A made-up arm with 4 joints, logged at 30 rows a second.
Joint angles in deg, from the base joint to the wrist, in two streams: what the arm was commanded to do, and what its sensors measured. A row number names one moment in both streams.
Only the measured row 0 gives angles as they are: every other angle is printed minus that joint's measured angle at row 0.
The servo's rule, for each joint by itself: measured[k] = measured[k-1] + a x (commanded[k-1-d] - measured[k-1]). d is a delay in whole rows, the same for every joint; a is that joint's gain. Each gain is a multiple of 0.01, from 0.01 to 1. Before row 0 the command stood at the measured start. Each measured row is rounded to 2 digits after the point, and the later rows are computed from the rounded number. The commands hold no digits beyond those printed.
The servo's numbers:
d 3
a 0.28 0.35 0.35 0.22
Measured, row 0:
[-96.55 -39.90 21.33 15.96]
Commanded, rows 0 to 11:
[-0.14 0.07 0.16 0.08]
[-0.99 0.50 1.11 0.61]
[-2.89 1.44 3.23 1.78]
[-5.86 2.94 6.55 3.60]
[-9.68 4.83 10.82 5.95]
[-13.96 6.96 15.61 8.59]
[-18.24 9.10 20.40 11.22]
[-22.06 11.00 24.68 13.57]
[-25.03 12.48 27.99 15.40]
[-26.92 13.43 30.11 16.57]
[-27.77 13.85 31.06 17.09]
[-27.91 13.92 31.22 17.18]
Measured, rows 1 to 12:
[0.00 0.00 0.00 0.00]
[0.00 0.00 0.00 0.00]
[0.00 0.00 0.00 0.00]
[-0.04 0.02 0.06 0.02]
[-0.31 0.19 0.43 0.15]
[-1.03 0.63 1.41 0.51]
[-2.38 1.44 3.21 1.19]
[-4.42 2.63 5.87 2.24]
[-7.09 4.15 9.28 3.64]
[-10.21 5.88 13.17 5.31]
[-13.53 7.67 17.20 7.13]
[-16.75 9.35 20.98 8.95]

